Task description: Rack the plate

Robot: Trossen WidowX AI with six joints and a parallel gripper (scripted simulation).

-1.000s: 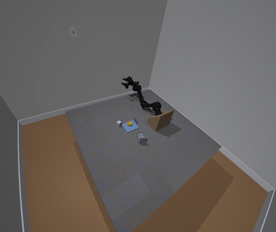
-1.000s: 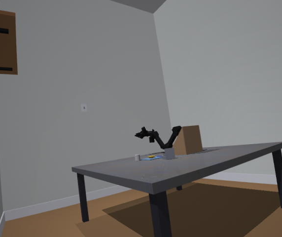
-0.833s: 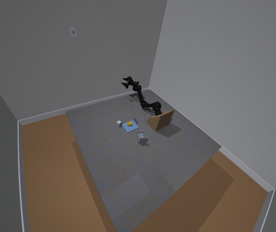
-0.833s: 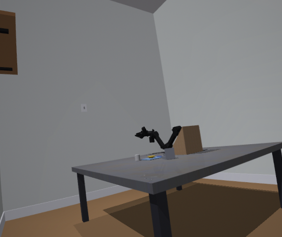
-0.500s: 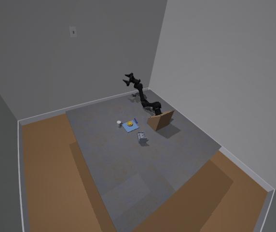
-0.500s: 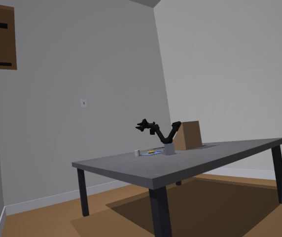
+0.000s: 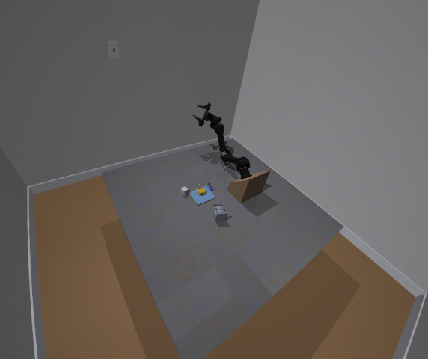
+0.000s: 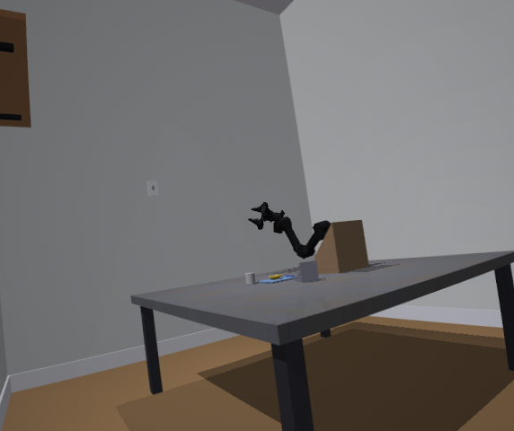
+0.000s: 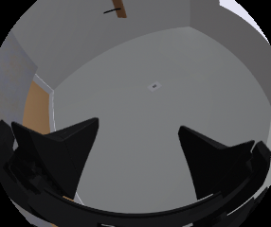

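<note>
Now: the yellow plate 48 cm to the left of my gripper tip, 37 cm below it and 27 cm ahead of it. The rest, counted from my gripper tip: white cup (42 cm to the left, 37 cm ahead, 36 cm below); blue mat (50 cm to the left, 38 cm below, 28 cm ahead); small blue utensil (48 cm to the left, 38 cm below, 17 cm ahead).
</note>
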